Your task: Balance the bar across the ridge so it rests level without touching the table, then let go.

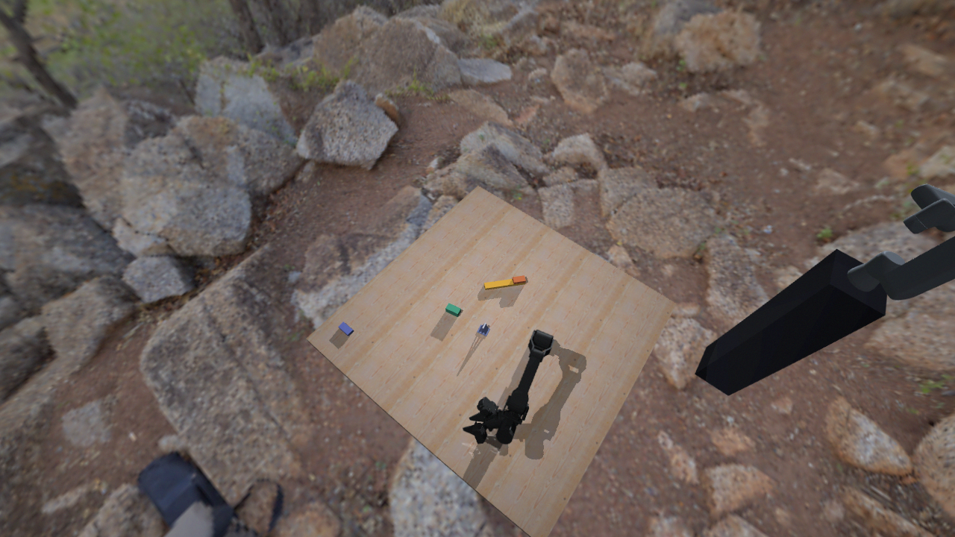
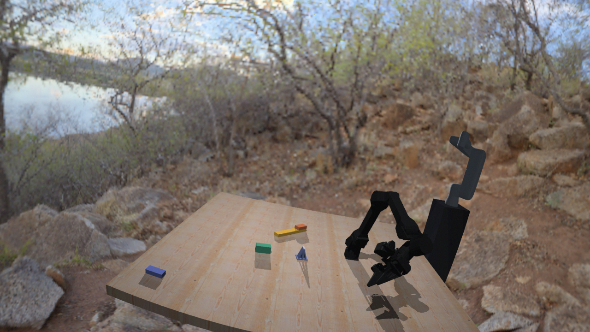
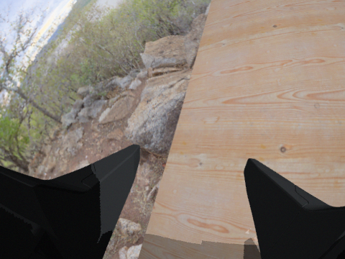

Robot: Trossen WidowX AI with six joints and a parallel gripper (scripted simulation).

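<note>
The green block lies 390 mm ahead of my gripper tip, 390 mm to the right of it and 130 mm below it. Also, from my gripper tip: flat blue block: 720 mm ahead, 140 mm below.
</note>
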